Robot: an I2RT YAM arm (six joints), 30 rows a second.
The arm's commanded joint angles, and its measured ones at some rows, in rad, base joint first. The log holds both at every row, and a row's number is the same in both.
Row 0, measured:
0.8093, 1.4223, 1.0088, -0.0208, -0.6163, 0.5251
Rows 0 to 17, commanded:
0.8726, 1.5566, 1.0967, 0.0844, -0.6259, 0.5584
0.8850, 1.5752, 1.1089, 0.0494, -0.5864, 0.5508
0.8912, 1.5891, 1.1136, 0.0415, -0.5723, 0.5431
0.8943, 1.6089, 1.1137, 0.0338, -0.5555, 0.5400
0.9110, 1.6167, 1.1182, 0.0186, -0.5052, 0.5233
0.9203, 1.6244, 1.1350, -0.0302, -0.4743, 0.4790
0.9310, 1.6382, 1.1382, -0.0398, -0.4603, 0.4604
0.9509, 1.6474, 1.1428, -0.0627, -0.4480, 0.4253
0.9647, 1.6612, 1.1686, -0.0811, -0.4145, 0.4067
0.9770, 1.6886, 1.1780, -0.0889, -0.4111, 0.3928
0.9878, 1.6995, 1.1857, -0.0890, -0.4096, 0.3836
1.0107, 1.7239, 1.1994, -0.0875, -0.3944, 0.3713
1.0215, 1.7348, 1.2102, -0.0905, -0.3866, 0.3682
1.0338, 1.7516, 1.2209, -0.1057, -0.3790, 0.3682
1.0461, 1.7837, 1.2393, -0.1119, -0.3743, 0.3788
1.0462, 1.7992, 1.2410, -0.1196, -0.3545, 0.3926
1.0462, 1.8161, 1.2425, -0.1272, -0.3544, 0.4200
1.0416, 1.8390, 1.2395, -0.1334, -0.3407, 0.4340
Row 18, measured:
1.0336, 1.7760, 1.2003, -0.0978, -0.4099, 0.4187
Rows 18 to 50, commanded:
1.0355, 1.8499, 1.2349, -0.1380, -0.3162, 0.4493
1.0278, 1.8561, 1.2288, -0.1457, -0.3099, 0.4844
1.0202, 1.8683, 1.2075, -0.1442, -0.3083, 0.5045
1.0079, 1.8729, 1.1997, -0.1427, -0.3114, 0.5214
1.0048, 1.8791, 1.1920, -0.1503, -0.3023, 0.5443
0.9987, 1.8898, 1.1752, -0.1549, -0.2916, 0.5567
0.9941, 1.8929, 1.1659, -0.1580, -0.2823, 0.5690
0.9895, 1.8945, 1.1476, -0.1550, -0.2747, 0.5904
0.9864, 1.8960, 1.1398, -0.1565, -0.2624, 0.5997
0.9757, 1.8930, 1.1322, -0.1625, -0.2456, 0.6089
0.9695, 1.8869, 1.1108, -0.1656, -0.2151, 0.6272
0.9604, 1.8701, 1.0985, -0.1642, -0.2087, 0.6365
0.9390, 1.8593, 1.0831, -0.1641, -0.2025, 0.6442
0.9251, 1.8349, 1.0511, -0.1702, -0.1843, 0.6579
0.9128, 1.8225, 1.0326, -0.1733, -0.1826, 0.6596
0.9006, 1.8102, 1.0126, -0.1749, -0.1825, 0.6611
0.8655, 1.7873, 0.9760, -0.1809, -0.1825, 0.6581
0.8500, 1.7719, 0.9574, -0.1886, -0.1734, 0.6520
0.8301, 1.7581, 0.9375, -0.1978, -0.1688, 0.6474
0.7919, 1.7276, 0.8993, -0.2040, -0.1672, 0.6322
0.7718, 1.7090, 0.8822, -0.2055, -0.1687, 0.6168
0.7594, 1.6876, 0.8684, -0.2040, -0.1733, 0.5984
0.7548, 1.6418, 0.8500, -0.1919, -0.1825, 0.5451
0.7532, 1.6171, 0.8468, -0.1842, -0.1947, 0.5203
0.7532, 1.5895, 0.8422, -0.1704, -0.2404, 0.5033
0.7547, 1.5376, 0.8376, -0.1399, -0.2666, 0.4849
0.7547, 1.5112, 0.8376, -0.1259, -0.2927, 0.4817
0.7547, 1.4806, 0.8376, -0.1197, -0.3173, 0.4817
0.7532, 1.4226, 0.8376, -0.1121, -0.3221, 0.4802
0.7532, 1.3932, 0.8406, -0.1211, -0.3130, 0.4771
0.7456, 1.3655, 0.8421, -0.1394, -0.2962, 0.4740
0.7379, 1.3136, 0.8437, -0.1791, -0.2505, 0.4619
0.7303, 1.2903, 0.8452, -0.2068, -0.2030, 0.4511
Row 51, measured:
0.7475, 1.4292, 0.8284, -0.1600, -0.2844, 0.5140
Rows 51 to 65, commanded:
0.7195, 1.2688, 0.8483, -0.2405, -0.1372, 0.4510
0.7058, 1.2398, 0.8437, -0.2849, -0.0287, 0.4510
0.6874, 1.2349, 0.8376, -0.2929, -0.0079, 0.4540
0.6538, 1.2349, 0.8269, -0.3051, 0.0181, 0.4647
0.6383, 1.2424, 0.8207, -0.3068, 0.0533, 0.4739
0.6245, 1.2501, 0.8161, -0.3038, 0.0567, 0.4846
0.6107, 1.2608, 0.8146, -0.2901, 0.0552, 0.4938
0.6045, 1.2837, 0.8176, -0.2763, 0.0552, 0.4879
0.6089, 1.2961, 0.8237, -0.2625, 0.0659, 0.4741
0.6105, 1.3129, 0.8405, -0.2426, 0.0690, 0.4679
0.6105, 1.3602, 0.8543, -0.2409, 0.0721, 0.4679
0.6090, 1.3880, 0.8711, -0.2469, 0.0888, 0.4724
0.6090, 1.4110, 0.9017, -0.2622, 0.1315, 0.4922
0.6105, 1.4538, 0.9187, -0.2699, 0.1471, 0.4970
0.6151, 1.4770, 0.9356, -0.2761, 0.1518, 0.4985
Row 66, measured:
0.6060, 1.3903, 0.8490, -0.2653, 0.0483, 0.4816
